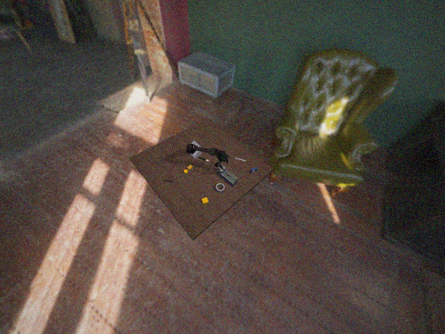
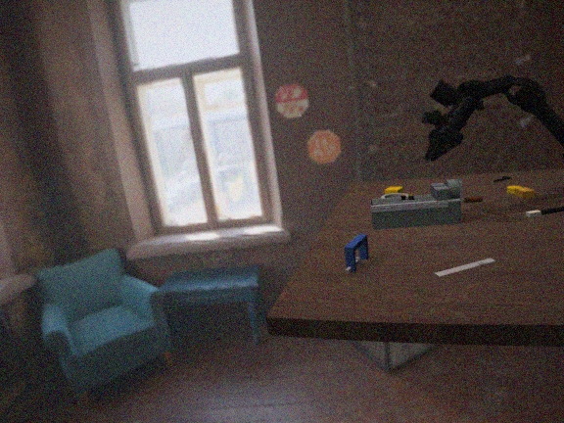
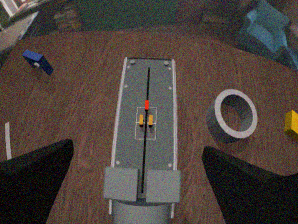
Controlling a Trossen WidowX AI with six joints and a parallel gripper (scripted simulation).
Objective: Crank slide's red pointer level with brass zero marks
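My gripper tip is now 130 mm past the crank handle, 130 mm above it and 20 mm to the left of it. Also, from my gripper tip: blue u-shaped piece 350 mm to the left, 160 mm below, 150 mm ahead; white strip 340 mm to the left, 190 mm below, 90 mm behind; red pointer 110 mm below, 80 mm ahead, 20 mm to the left.
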